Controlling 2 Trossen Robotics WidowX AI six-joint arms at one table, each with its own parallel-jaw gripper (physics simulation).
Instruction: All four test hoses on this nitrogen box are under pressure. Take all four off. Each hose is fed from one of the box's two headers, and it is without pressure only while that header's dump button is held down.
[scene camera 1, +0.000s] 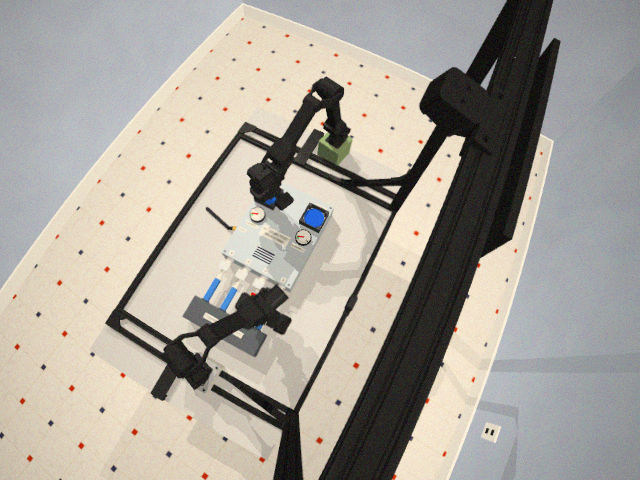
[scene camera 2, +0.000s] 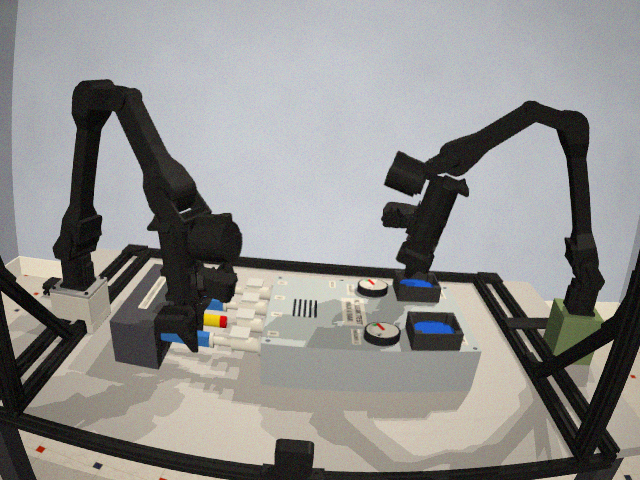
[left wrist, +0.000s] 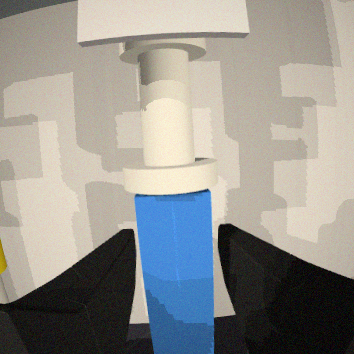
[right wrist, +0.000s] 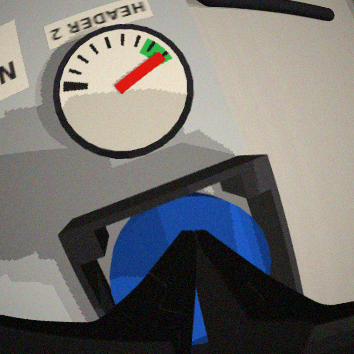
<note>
My right gripper (scene camera 2: 406, 277) is shut, with nothing in its grasp. Further things: my left gripper (scene camera 2: 197, 347), a grey nitrogen box (scene camera 1: 267, 245), a dark manifold block (scene camera 2: 135, 341) and a blue dump button (right wrist: 144, 237).
My left gripper shows as well in the left wrist view (left wrist: 176, 238). My right gripper is seen too in scene camera 1 (scene camera 1: 264, 197) and in the right wrist view (right wrist: 192, 241). The grey nitrogen box is seen too in the right wrist view (right wrist: 87, 157).
</note>
